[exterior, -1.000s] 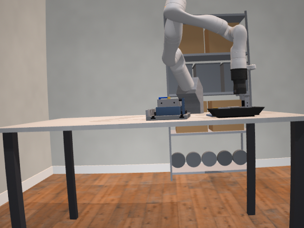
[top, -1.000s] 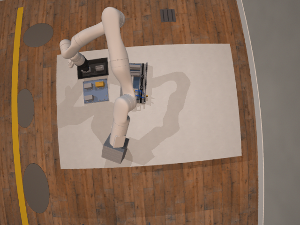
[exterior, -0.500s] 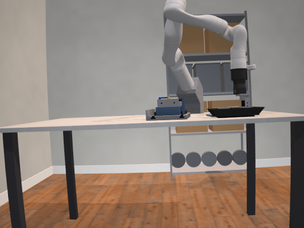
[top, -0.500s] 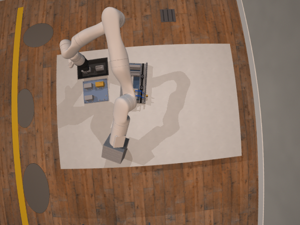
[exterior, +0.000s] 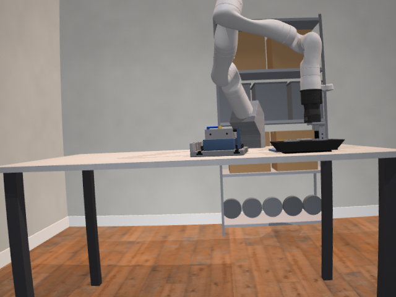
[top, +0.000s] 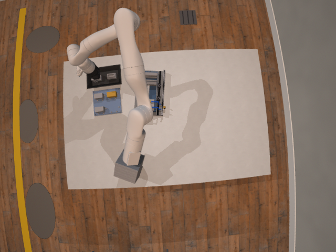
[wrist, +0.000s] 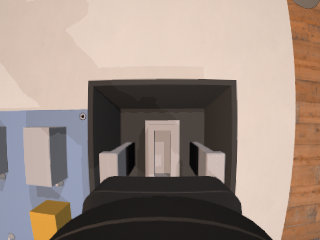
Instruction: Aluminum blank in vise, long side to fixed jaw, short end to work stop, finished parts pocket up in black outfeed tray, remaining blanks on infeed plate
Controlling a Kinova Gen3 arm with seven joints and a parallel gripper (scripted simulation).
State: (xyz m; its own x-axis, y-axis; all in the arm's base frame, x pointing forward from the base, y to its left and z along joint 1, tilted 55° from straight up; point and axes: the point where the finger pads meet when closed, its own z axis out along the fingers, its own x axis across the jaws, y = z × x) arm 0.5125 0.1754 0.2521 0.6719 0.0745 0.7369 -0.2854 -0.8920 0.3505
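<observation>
Now: the gray aluminum blank 20 cm behind my hand, 8 cm to the left of it and 3 cm below it. The rest, counted from my hand: yellow brass blank 15 cm behind, 4 cm to the right, 3 cm below; vise 26 cm to the right, 26 cm behind, 2 cm below; blue infeed plate 17 cm behind, 5 cm below, 2 cm to the left.
</observation>
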